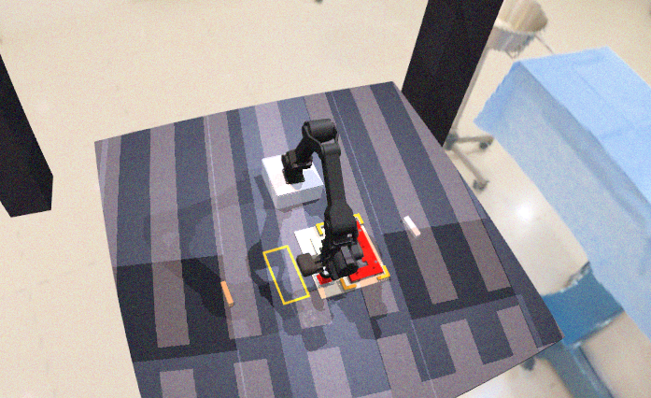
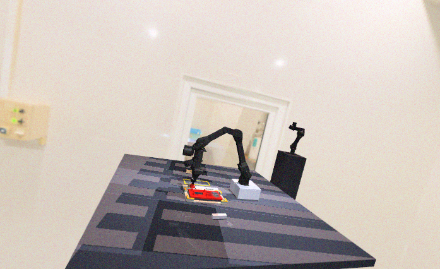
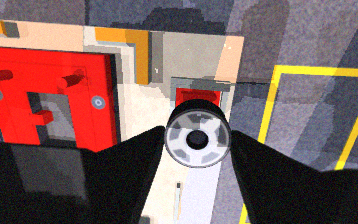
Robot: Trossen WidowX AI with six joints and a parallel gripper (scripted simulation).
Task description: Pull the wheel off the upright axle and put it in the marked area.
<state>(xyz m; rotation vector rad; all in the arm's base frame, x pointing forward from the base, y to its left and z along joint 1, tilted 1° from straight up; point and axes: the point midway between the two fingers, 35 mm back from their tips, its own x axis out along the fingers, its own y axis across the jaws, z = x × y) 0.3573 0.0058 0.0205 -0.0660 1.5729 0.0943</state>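
Now: the wheel right at my gripper tip. Round my gripper tip: small wooden block (10 mm behind, 300 mm to the right, 50 mm below); then small white block (110 mm behind, 350 mm to the left, 50 mm below); then upright axle (20 mm below).
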